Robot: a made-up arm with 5 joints.
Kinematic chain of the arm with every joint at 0, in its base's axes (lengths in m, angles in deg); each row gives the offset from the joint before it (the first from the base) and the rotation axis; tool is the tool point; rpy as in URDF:
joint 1: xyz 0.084 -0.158 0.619 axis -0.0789 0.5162 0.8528
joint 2: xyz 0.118 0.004 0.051 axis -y
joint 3: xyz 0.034 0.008 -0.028 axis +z
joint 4: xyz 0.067 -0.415 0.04 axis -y
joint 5: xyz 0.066 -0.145 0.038 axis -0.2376 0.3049 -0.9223
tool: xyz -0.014 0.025 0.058 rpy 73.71 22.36 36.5
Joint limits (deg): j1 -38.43..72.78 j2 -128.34..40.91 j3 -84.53..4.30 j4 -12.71..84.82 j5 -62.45..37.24
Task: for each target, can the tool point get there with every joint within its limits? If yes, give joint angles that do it. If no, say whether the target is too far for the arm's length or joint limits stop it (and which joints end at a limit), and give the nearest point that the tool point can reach.
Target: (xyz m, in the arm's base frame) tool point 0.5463 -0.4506 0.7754
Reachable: yes | joints 41.03 -61.07 -35.37 1.81 19.17
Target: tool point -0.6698 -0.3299 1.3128
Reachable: no: too far | nearest point -0.2909 -0.2807 1.0333 | short by 0.473 m
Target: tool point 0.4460 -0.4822 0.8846
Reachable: yes | joints 37.80 -49.91 -34.24 47.32 -24.62
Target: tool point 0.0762 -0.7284 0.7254
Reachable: yes | joints -27.26 -57.50 -6.83 43.48 28.08
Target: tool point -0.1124 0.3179 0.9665
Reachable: no: joint limits stop it (at a limit: joint 1, joint 3, joint 4) | nearest point -0.2659 -0.0071 0.8971 | short by 0.366 m
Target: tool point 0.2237 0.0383 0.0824
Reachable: no: joint limits stop it (at a limit: joint 1, joint 2, joint 3, joint 4) | nearest point -0.0922 -0.0170 0.2665 | short by 0.370 m
